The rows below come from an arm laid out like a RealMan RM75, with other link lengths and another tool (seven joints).
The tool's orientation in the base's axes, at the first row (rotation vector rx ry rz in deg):
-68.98 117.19 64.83
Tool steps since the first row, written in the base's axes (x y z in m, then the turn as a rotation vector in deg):
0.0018 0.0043 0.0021 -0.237 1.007 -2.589
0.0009 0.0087 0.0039 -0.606 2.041 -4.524
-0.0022 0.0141 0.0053 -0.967 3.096 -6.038
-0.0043 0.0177 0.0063 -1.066 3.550 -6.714
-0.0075 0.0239 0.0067 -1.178 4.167 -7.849
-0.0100 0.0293 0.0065 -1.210 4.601 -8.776
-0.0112 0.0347 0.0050 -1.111 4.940 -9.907
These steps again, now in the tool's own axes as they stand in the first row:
-0.0044 0.0004 0.0026 1.597 -0.570 2.213
-0.0073 0.0030 0.0054 2.754 -0.755 4.104
-0.0093 0.0077 0.0092 3.582 -0.771 5.793
-0.0107 0.0109 0.0117 3.929 -0.838 6.533
-0.0123 0.0155 0.0167 4.553 -1.035 7.652
-0.0134 0.0190 0.0214 5.066 -1.266 8.508
-0.0142 0.0209 0.0268 5.713 -1.719 9.391

